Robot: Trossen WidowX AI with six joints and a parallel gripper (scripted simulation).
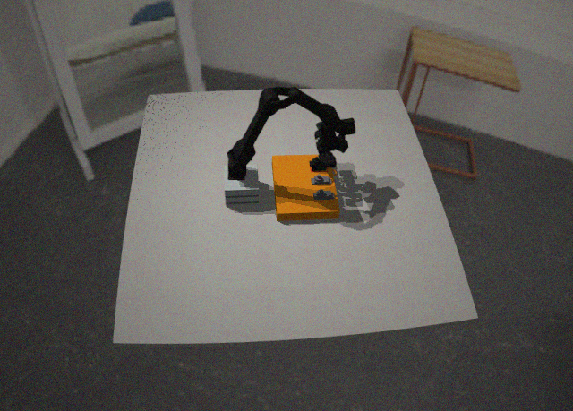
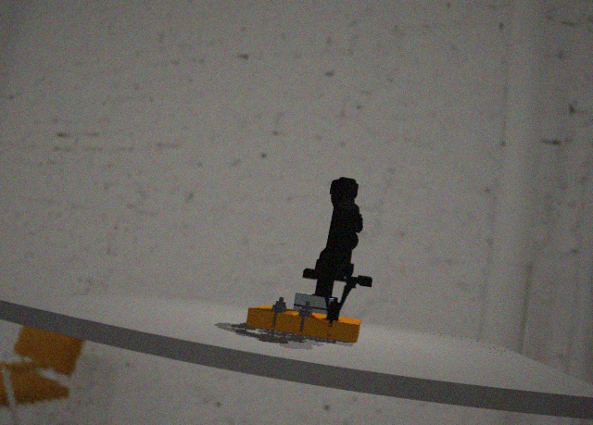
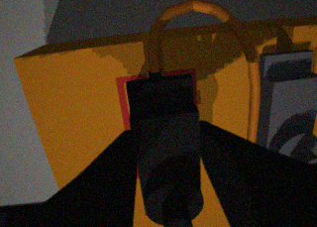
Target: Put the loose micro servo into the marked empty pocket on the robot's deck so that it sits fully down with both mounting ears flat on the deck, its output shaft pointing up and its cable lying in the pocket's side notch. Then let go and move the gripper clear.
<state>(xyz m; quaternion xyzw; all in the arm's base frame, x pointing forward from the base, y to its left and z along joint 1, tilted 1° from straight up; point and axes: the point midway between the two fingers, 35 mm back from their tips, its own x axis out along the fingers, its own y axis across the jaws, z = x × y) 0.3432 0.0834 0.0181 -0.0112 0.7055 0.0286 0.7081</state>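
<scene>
Right now my gripper tip is 120 mm past the orange deck, 80 mm to the left of it and 50 mm above it.
</scene>
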